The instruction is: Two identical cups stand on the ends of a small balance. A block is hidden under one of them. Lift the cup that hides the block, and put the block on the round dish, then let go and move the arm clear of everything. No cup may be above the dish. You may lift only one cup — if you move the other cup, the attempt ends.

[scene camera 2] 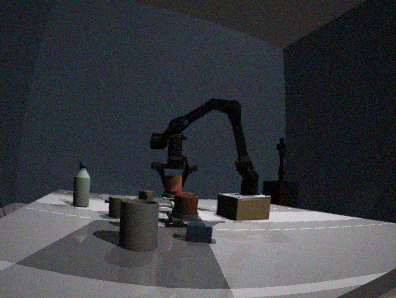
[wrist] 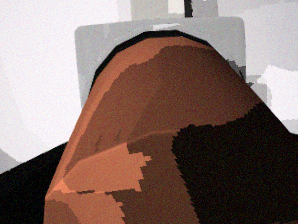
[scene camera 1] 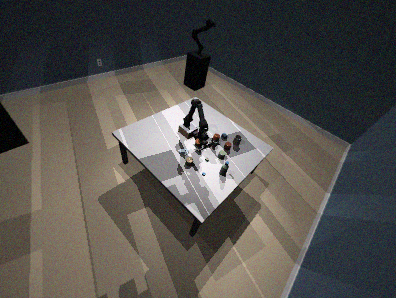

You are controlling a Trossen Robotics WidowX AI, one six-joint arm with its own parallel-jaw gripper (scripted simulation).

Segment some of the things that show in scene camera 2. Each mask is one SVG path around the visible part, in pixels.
A tall grey-brown cylinder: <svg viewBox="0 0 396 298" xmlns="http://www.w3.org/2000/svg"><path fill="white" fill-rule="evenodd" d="M121 199L119 246L129 251L148 252L155 250L158 241L159 202Z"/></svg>
